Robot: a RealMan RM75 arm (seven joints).
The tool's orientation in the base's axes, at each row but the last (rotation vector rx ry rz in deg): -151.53 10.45 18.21; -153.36 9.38 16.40; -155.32 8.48 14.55; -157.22 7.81 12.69; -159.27 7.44 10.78; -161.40 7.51 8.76; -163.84 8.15 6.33; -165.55 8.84 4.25; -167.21 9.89 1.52
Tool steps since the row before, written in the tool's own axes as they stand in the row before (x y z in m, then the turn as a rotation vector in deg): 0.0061 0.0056 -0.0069 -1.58 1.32 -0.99; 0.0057 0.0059 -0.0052 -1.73 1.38 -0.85; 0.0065 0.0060 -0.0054 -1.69 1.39 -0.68; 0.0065 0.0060 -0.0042 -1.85 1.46 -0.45; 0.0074 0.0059 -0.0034 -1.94 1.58 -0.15; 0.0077 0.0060 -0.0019 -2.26 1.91 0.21; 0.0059 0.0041 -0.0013 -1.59 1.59 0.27; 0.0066 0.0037 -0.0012 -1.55 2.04 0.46; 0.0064 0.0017 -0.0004 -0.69 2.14 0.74
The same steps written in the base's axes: 0.0062 -0.0086 0.0020 -1.57 -1.51 0.68; 0.0055 -0.0080 0.0008 -1.75 -1.49 0.57; 0.0063 -0.0081 0.0012 -1.74 -1.43 0.40; 0.0062 -0.0076 0.0005 -1.94 -1.40 0.20; 0.0070 -0.0072 0.0001 -2.08 -1.40 -0.11; 0.0072 -0.0068 -0.0010 -2.46 -1.57 -0.51; 0.0055 -0.0048 -0.0004 -1.77 -1.31 -0.54; 0.0062 -0.0045 -0.0002 -1.78 -1.70 -0.84; 0.0062 -0.0025 -0.0002 -0.94 -1.84 -1.16
